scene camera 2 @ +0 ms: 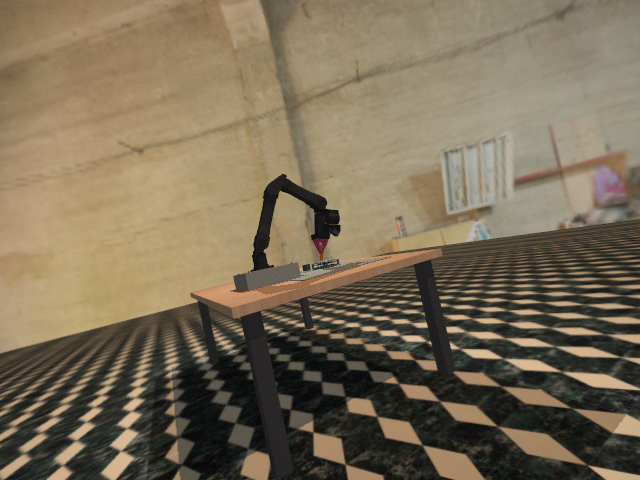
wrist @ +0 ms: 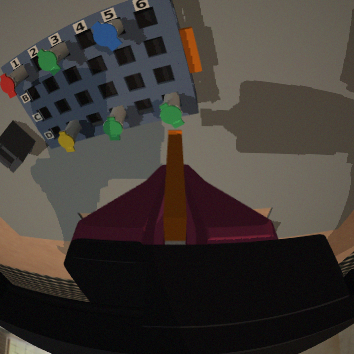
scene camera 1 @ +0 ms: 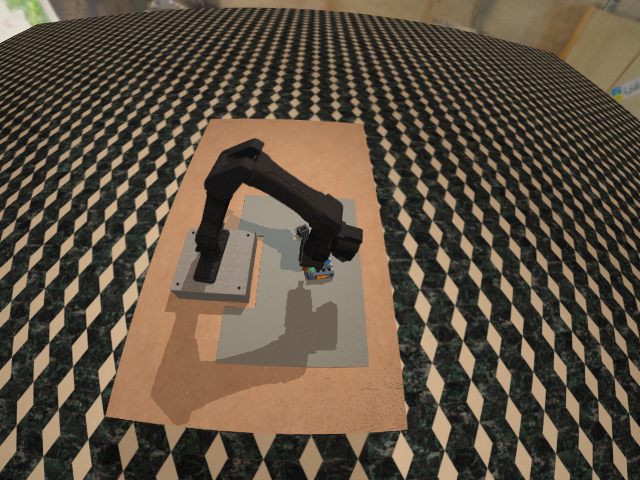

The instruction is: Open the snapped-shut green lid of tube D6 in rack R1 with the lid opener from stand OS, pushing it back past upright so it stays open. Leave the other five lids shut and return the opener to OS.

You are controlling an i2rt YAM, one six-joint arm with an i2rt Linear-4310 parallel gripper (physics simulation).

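Places are measured from the arm's base along level axes (x ahead, y down, z left), in millimetres.
Where they show: gripper, between the fingertips: (scene camera 2: pixel 320 253) (wrist: pixel 174 173) (scene camera 1: pixel 305 265); arm's base, origin of its link: (scene camera 2: pixel 261 269) (scene camera 1: pixel 212 255).
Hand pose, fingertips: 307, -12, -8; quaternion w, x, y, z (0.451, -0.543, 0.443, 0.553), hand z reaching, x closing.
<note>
Each offset is from my fingertips to the top centre of the thing, as dx, dy, dz. "*": to the spot under its first point.
The blue rack R1 @(+39, +27, +53) (wrist: pixel 141 65) (scene camera 1: pixel 321 273) (scene camera 2: pixel 320 263) lies on the grey mat below the wrist. Tube D6 stands at its near right corner, and its green lid @(+22, +27, +3) (wrist: pixel 171 114) sits snapped down like the others. My gripper (wrist: pixel 174 173) (scene camera 1: pixel 313 263) (scene camera 2: pixel 320 247) is shut on the orange lid opener @(+6, -45, +0) (wrist: pixel 174 182) (scene camera 2: pixel 321 256) between its maroon fingers. The opener's tip @(* +3, +33, +0) (wrist: pixel 175 133) hangs just short of the D6 lid, a little above the rack. The stand OS @(-25, +44, +171) (wrist: pixel 15 144) (scene camera 1: pixel 302 231) is a dark box left of the rack, with nothing in it.
Five other lids are shut: red A1 @(+54, +27, +110) (wrist: pixel 7 85), green A3 @(+63, +27, +73) (wrist: pixel 47 61), blue A5 @(+73, +27, +35) (wrist: pixel 105 35), yellow D2 @(+2, +27, +78) (wrist: pixel 66 140), green D4 @(+12, +27, +40) (wrist: pixel 112 127). An orange tab @(* +55, +52, -9) (wrist: pixel 190 49) sits on the rack's right side. The arm's grey base (scene camera 1: pixel 237 264) stands at the mat's left.
</note>
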